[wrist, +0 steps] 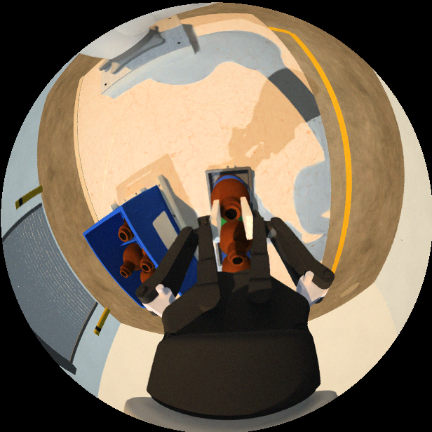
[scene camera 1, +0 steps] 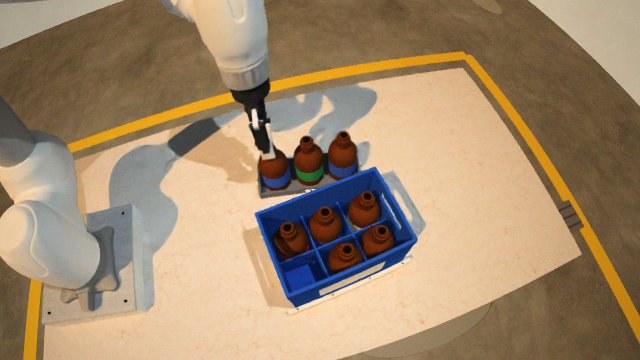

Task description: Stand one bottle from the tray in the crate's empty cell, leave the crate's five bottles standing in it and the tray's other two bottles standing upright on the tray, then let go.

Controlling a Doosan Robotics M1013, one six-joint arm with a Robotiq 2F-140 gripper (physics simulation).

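Places are measured from the arm's base along level axes (x back, y right, z up), in centimetres.
Pixels of known places: gripper, fingertip midpoint: (scene camera 1: pixel 268 151); arm's base at its link origin: (scene camera 1: pixel 88 264).
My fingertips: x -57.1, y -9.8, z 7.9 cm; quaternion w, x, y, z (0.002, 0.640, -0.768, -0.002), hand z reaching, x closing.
Observation:
For each thing: its top centre in the pictures, then the offset to it from my fingertips. "*": a spot on its surface instead.
- brown bottle with a blue band, top centre: (scene camera 1: pixel 268 146) dx -0.3, dy +0.0, dz +1.7 cm
- grey tray at a spot on its surface: (scene camera 1: pixel 260 185) * dx +4.6, dy +0.8, dz -12.5 cm
- green-banded bottle at its top centre: (scene camera 1: pixel 306 139) dx -9.2, dy +1.5, dz +1.7 cm
- blue-banded bottle at its top centre: (scene camera 1: pixel 343 135) dx -17.8, dy +3.3, dz +1.7 cm
- blue crate at a spot on its surface: (scene camera 1: pixel 401 251) * dx -18.5, dy +33.2, dz -0.5 cm
- pale strip at a spot on its surface: (scene camera 1: pixel 350 286) * dx -7.5, dy +34.3, dz -11.3 cm
My gripper (scene camera 1: pixel 268 153) (wrist: pixel 230 207) is shut on the neck of the brown bottle with a blue band (scene camera 1: pixel 275 170) (wrist: pixel 227 191) at the tray's left end in the scene view. That bottle is upright and appears to stand on the grey tray (scene camera 1: pixel 260 185). A green-banded bottle (scene camera 1: pixel 308 160) (wrist: pixel 233 238) and another blue-banded bottle (scene camera 1: pixel 342 154) stand upright beside it on the tray. The blue crate (scene camera 1: pixel 401 251) (wrist: pixel 142 210) holds five brown bottles. Its empty cell (scene camera 1: pixel 300 276) is at the near left corner in the scene view. In the wrist view the fingers partly hide the tray and crate.
The crate stands close in front of the tray in the scene view, its walls rising around the bottles. A pale strip (scene camera 1: pixel 350 286) lies along its near side. The robot's base plate (scene camera 1: pixel 120 250) is on the left. A yellow line (scene camera 1: pixel 350 73) runs on the floor around the table.

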